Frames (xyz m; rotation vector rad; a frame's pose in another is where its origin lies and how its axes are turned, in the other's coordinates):
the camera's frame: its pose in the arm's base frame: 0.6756 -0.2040 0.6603 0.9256 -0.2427 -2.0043
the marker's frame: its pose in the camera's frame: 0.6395 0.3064 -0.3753 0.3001 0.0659 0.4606
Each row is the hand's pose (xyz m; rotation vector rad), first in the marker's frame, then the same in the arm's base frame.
Working: the marker's frame: its pose in the arm's base frame: 0.9237 -0.8246 0.2165 1.0116 -0.6706 -1.5329

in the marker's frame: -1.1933 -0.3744 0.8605 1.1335 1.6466 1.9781
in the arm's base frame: -0.0023 0.3191 0.5892 1.1207 -0.6663 1.5289
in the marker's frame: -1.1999 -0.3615 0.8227 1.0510 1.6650 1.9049
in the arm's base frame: 0.0371 0.3269 0.5840 1.1517 -0.6134 1.4444
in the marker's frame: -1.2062 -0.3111 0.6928 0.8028 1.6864 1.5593
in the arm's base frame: 0.1752 0.3366 0.5673 1.3097 -0.4438 1.0903
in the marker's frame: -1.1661 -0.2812 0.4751 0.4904 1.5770 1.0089
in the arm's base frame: 0.3800 0.3152 0.4807 1.5032 -0.2364 0.4872
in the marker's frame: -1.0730 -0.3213 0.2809 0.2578 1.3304 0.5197
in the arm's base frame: 0.5300 0.2547 0.3330 1.5951 -0.1144 -0.1315
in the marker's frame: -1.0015 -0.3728 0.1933 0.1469 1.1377 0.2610
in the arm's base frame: 0.5814 0.2059 0.2309 1.6003 -0.0778 -0.5009
